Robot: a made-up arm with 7 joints. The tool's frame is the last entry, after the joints.
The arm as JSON. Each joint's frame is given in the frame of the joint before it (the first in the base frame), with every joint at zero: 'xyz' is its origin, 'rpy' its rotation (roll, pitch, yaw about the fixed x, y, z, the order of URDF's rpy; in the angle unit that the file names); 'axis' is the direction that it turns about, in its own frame. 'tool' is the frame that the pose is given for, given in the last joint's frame.
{
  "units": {
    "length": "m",
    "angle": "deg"
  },
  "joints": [
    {
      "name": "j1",
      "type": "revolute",
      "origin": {
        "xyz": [
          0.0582,
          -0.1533,
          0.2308
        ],
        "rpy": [
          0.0,
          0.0,
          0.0
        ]
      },
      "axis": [
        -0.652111,
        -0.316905,
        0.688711
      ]
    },
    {
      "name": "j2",
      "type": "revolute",
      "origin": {
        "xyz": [
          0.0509,
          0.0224,
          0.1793
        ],
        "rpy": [
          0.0,
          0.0,
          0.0
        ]
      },
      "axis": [
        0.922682,
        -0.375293,
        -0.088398
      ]
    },
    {
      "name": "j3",
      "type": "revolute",
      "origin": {
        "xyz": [
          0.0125,
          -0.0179,
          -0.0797
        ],
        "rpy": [
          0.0,
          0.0,
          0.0
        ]
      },
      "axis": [
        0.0,
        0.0,
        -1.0
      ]
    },
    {
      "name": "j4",
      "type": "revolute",
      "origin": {
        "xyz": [
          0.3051,
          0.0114,
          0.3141
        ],
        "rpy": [
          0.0,
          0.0,
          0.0
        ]
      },
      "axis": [
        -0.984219,
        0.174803,
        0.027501
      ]
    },
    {
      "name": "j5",
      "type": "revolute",
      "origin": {
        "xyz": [
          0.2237,
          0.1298,
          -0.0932
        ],
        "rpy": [
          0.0,
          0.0,
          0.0
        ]
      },
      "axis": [
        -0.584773,
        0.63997,
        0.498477
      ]
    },
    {
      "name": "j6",
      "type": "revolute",
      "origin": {
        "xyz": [
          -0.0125,
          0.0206,
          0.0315
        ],
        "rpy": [
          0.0,
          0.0,
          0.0
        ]
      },
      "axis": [
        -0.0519,
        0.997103,
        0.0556
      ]
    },
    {
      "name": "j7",
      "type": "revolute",
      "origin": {
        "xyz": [
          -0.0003,
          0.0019,
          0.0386
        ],
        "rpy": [
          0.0,
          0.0,
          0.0
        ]
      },
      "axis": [
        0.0,
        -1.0,
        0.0
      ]
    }
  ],
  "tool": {
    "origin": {
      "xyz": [
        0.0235,
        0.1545,
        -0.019
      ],
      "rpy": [
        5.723,
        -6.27,
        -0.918
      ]
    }
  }
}
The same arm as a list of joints. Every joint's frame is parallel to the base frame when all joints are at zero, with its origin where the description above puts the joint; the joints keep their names.
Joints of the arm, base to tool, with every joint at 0 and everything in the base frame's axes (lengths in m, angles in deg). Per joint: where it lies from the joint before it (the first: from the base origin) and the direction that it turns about. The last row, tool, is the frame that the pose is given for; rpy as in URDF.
j1: axis -0.652111 -0.316905 0.688711 origin 0.0582 -0.1533 0.2308
j2: axis 0.922682 -0.375293 -0.088398 origin 0.0509 0.0224 0.1793
j3: axis 0 0 -1 origin 0.0125 -0.0179 -0.0797
j4: axis -0.984219 0.174803 0.027501 origin 0.3051 0.0114 0.3141
j5: axis -0.584773 0.63997 0.498477 origin 0.2237 0.1298 -0.0932
j6: axis -0.0519 0.997103 0.0556 origin -0.0125 0.0206 0.0315
j7: axis 0 -1 0 origin -0.0003 0.0019 0.0386
tool: origin 0.0235 0.1545 -0.019 rpy 5.72 -6.27 -0.92

